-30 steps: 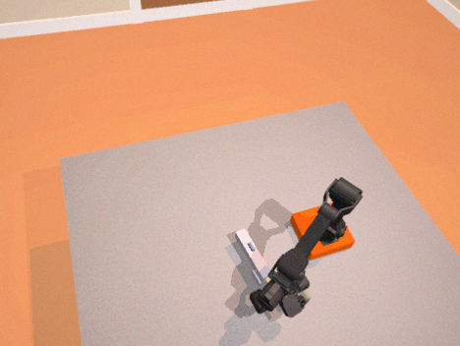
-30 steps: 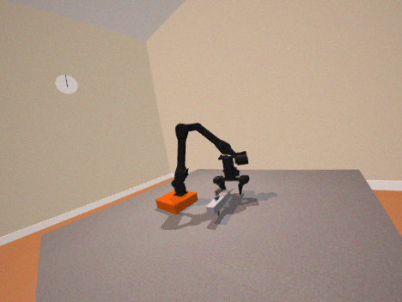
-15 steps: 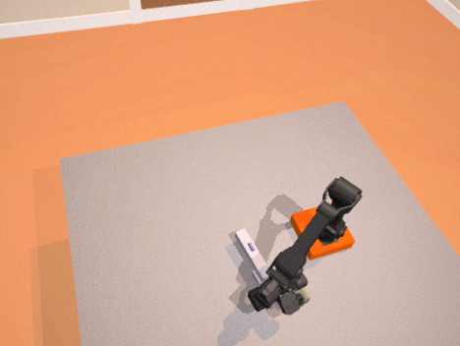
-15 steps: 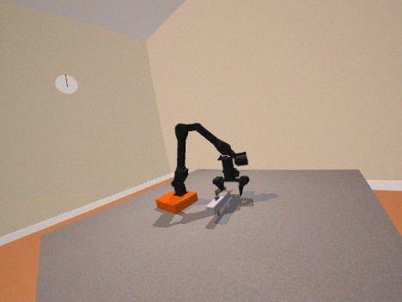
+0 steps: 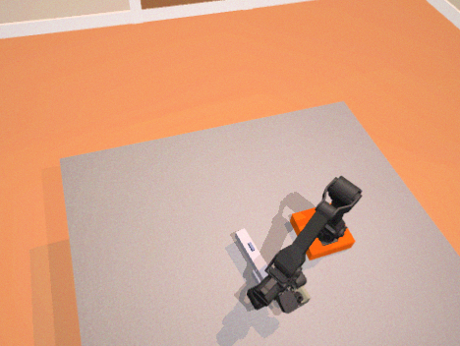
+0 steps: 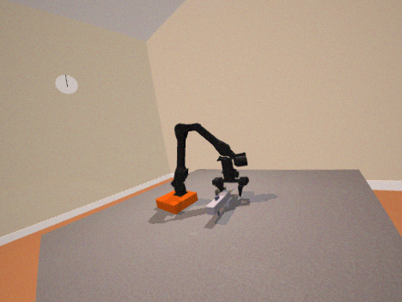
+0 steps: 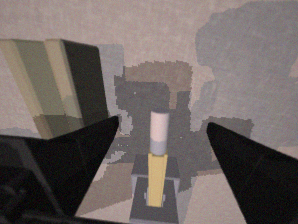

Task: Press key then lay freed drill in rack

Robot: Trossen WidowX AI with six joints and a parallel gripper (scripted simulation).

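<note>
My gripper tip is now 4 cm to the left of the yellow drill and 4 cm below it. From my gripper tip the other things lie so: blue key 2 cm ahead, 16 cm to the right, 4 cm above; then box-like rack 8 cm behind, 2 cm to the left, 1 cm above.
</note>
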